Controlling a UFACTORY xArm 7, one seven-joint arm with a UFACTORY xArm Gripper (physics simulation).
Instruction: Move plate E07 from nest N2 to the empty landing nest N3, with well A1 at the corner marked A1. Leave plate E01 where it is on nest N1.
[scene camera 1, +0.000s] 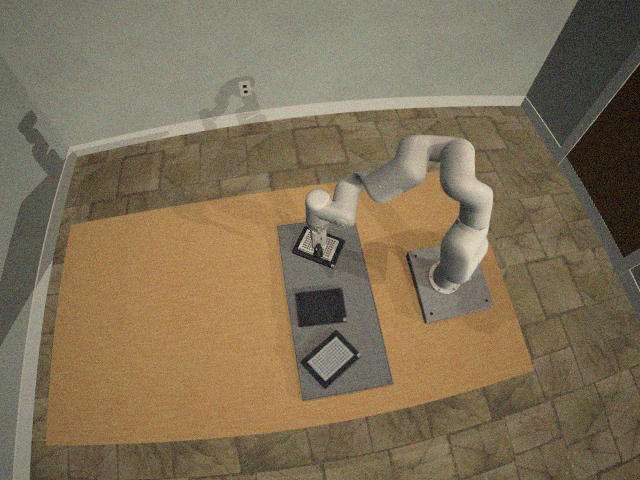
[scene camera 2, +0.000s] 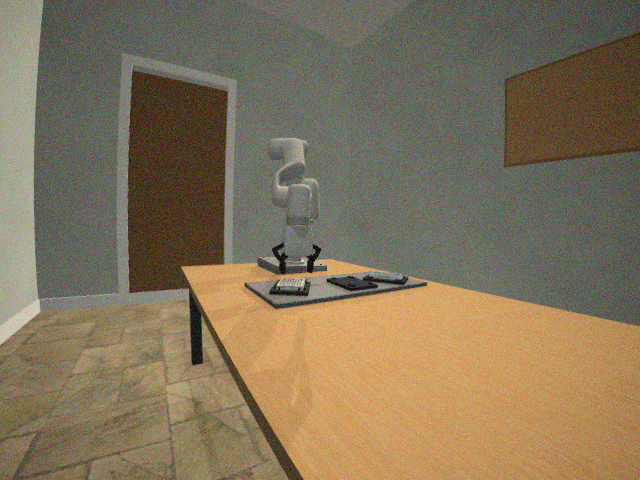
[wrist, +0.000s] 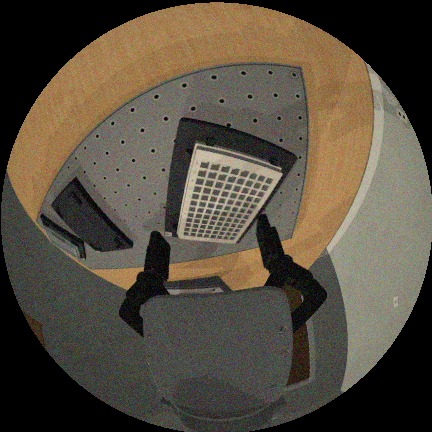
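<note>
A cream well plate (scene camera 1: 308, 241) (scene camera 2: 291, 282) (wrist: 225, 200) sits on a black nest (scene camera 1: 309, 254) (wrist: 177, 180) at one end of the grey board. My gripper (scene camera 1: 318, 251) (scene camera 2: 296, 269) (wrist: 208, 231) is open and empty, with its fingers spread above this plate and apart from it. An empty black nest (scene camera 1: 320, 307) (scene camera 2: 352, 282) (wrist: 92, 215) is in the middle. A pale grey plate (scene camera 1: 330, 358) (scene camera 2: 385, 276) (wrist: 62, 245) sits on the third nest (scene camera 1: 315, 372), turned at an angle. Plate and nest labels and the A1 lettering are not readable.
The nests stand on a grey perforated board (scene camera 1: 356, 320) (wrist: 115, 150) on the wooden table (scene camera 1: 170, 320) (scene camera 2: 439, 372). The arm's grey base plate (scene camera 1: 418, 304) is to the right of the board in the first scene view. A wall stands behind the table.
</note>
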